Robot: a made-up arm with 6 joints. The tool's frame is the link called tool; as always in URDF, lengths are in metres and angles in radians. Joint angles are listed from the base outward. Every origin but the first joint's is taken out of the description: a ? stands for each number. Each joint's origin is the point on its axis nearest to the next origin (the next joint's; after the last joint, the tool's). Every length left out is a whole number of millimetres.
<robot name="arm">
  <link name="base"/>
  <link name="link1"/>
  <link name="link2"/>
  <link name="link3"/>
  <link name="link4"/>
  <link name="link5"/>
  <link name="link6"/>
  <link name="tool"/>
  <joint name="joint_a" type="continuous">
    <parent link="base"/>
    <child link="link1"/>
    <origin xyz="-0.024 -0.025 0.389"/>
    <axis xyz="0 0 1"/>
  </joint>
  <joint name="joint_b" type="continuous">
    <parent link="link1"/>
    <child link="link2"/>
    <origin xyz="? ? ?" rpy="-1.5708 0 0"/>
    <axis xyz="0 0 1"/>
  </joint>
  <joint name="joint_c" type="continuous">
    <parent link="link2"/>
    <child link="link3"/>
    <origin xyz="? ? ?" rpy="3.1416 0 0"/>
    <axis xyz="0 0 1"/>
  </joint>
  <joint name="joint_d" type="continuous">
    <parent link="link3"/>
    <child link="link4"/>
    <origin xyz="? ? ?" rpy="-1.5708 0 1.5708"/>
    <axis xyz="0 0 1"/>
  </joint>
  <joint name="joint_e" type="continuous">
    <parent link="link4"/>
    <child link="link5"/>
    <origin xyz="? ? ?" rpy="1.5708 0 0"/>
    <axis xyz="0 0 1"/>
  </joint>
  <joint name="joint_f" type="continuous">
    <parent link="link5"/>
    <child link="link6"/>
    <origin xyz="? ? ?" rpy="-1.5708 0 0"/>
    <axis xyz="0 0 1"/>
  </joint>
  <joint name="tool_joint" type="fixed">
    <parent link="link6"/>
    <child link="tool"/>
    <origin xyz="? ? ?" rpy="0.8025 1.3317 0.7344"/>
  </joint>
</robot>
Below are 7 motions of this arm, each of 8 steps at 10 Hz.
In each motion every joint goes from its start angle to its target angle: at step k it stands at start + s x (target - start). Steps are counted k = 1, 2, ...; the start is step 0. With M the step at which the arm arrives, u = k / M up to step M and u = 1 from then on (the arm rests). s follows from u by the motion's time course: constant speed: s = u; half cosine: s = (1 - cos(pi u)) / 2; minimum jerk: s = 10 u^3 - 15 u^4 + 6 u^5.
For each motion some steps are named. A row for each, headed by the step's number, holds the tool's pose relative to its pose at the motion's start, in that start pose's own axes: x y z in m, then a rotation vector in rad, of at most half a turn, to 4 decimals.
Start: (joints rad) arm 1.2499 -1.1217 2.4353 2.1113 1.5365 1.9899
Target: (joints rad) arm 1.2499 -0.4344 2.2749 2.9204 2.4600 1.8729
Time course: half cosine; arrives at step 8
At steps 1, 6, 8:
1: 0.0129 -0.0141 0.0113 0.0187 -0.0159 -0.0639
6: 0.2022 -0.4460 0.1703 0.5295 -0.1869 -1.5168
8: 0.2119 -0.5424 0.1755 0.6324 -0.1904 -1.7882

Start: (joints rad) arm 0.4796 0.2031 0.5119 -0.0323 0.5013 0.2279
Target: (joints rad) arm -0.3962 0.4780 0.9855 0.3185 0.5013 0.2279
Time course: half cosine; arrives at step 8
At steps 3, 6, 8:
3: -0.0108 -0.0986 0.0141 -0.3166 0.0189 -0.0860
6: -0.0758 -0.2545 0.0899 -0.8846 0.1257 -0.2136
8: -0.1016 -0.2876 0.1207 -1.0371 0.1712 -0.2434

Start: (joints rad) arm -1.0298 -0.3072 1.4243 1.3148 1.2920 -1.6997
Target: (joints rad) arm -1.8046 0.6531 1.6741 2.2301 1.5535 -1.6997
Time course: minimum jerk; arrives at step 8
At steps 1, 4, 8:
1: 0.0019 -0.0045 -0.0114 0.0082 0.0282 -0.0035
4: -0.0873 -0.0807 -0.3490 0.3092 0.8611 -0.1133
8: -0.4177 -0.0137 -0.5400 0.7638 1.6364 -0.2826

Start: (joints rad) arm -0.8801 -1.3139 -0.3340 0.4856 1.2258 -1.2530
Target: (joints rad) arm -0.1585 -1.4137 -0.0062 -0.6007 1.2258 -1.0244
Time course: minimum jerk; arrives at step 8
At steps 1, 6, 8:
1: -0.0035 -0.0012 0.0044 0.0037 -0.0271 0.0017
6: -0.2142 -0.1013 0.0985 0.3455 -1.4908 -0.1724
8: -0.2324 -0.1125 0.0959 0.4085 -1.6533 -0.2237

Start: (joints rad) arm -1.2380 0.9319 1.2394 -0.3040 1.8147 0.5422
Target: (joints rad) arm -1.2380 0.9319 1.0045 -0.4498 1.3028 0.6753
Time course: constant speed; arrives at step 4
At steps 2, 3, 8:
2: -0.0294 -0.0114 0.0160 -0.0304 0.3661 0.1306
3: -0.0436 -0.0176 0.0239 -0.0407 0.5467 0.1992
8: -0.0577 -0.0240 0.0320 -0.0468 0.7257 0.2696

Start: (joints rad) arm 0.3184 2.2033 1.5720 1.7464 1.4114 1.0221
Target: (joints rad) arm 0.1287 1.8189 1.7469 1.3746 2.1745 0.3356
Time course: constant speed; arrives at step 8
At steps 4, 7, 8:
4: -0.1734 -0.0926 -0.0802 -0.0050 -0.0405 -0.3513
7: -0.3066 -0.1718 -0.1070 -0.0891 -0.1979 -0.5152
8: -0.3500 -0.1998 -0.1103 -0.1262 -0.2696 -0.5410

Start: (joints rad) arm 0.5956 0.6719 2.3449 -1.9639 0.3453 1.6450
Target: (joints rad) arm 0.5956 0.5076 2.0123 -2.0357 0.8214 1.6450
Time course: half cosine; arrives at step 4
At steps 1, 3, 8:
1: 0.0040 0.0029 -0.0011 -0.0074 0.0260 -0.0786
3: 0.0198 0.0176 -0.0017 -0.0669 0.1550 -0.4569
8: 0.0223 0.0207 -0.0010 -0.0843 0.1820 -0.5348

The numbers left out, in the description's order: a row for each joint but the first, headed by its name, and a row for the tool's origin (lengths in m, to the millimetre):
joint_b: -0.012 0.007 0
joint_c: -0.004 -0.462 0
joint_d: 0.359 -0.001 0
joint_e: 0.012 -0.132 0
joint_f: 0.025 0.013 0
tool: 0.028 0.012 0

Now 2 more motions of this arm.
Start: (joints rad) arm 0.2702 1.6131 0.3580 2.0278 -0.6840 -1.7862
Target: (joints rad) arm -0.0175 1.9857 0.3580 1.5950 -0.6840 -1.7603
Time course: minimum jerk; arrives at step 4
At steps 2, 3, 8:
2: 0.0951 -0.0472 -0.1412 0.1922 0.3356 -0.0967
3: 0.1397 -0.0759 -0.2715 0.3445 0.6011 -0.1809
8: 0.1463 -0.0813 -0.3072 0.3838 0.6705 -0.2038

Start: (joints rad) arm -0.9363 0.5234 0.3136 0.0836 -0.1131 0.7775
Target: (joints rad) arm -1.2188 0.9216 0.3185 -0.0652 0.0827 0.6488
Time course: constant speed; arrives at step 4
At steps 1, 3, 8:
1: 0.0319 -0.0014 -0.0736 0.1017 0.0606 -0.0255
3: 0.0680 0.0078 -0.2335 0.3112 0.1825 -0.1003
8: 0.0721 0.0201 -0.3163 0.4174 0.2436 -0.1493

